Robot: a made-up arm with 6 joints. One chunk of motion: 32 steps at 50 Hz.
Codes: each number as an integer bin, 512 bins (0 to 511) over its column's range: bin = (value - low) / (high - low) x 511, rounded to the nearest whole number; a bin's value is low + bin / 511 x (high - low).
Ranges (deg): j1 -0.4..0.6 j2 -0.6..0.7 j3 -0.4..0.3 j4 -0.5..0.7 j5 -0.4..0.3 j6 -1..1
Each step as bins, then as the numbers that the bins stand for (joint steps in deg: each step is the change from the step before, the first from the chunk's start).
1 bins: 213 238 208 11 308 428
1 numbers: 0.017 0.005 -0.115 -0.474 0.022 0.675
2 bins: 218 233 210 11 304 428
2 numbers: 0.027 -0.007 -0.112 -0.474 0.016 0.675
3 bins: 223 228 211 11 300 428
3 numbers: 0.036 -0.020 -0.111 -0.474 0.011 0.675
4 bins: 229 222 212 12 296 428
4 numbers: 0.048 -0.035 -0.110 -0.472 0.005 0.675
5 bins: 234 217 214 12 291 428
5 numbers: 0.058 -0.048 -0.107 -0.472 -0.001 0.675
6 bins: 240 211 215 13 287 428
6 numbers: 0.070 -0.063 -0.105 -0.469 -0.007 0.675
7 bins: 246 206 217 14 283 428
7 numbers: 0.081 -0.076 -0.103 -0.467 -0.012 0.675
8 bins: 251 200 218 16 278 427
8 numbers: 0.091 -0.091 -0.101 -0.462 -0.019 0.671
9 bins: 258 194 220 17 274 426
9 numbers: 0.105 -0.106 -0.099 -0.460 -0.025 0.667
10 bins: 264 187 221 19 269 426
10 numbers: 0.117 -0.124 -0.097 -0.455 -0.032 0.667
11 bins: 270 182 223 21 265 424
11 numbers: 0.128 -0.137 -0.095 -0.451 -0.037 0.659
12 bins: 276 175 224 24 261 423
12 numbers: 0.140 -0.155 -0.093 -0.444 -0.042 0.656
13 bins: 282 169 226 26 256 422
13 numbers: 0.152 -0.170 -0.090 -0.439 -0.049 0.652
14 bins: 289 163 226 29 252 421
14 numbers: 0.166 -0.185 -0.090 -0.432 -0.055 0.648
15 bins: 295 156 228 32 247 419
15 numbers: 0.177 -0.203 -0.088 -0.425 -0.062 0.640
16 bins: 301 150 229 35 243 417
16 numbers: 0.189 -0.218 -0.086 -0.418 -0.067 0.632
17 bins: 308 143 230 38 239 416
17 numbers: 0.203 -0.236 -0.085 -0.411 -0.073 0.628
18 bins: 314 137 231 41 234 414
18 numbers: 0.214 -0.251 -0.084 -0.404 -0.079 0.620
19 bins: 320 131 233 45 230 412
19 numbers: 0.226 -0.267 -0.081 -0.394 -0.085 0.613
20 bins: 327 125 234 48 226 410
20 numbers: 0.240 -0.282 -0.079 -0.387 -0.090 0.605
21 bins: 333 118 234 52 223 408
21 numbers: 0.252 -0.300 -0.079 -0.378 -0.095 0.597
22 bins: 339 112 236 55 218 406
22 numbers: 0.263 -0.315 -0.077 -0.371 -0.101 0.589
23 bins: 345 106 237 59 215 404
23 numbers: 0.275 -0.330 -0.075 -0.361 -0.105 0.581
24 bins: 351 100 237 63 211 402
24 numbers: 0.287 -0.346 -0.075 -0.352 -0.111 0.573
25 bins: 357 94 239 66 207 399
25 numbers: 0.299 -0.361 -0.073 -0.345 -0.116 0.562
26 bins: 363 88 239 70 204 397
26 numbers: 0.310 -0.376 -0.073 -0.336 -0.121 0.554
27 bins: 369 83 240 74 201 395
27 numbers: 0.322 -0.389 -0.071 -0.326 -0.125 0.546
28 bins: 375 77 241 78 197 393
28 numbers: 0.334 -0.404 -0.070 -0.317 -0.130 0.538
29 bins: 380 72 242 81 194 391
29 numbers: 0.344 -0.417 -0.068 -0.310 -0.134 0.530
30 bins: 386 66 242 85 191 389
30 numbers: 0.355 -0.432 -0.068 -0.300 -0.138 0.523
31 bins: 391 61 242 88 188 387
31 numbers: 0.365 -0.445 -0.068 -0.293 -0.142 0.515
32 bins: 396 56 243 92 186 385
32 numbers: 0.375 -0.458 -0.067 -0.284 -0.145 0.507
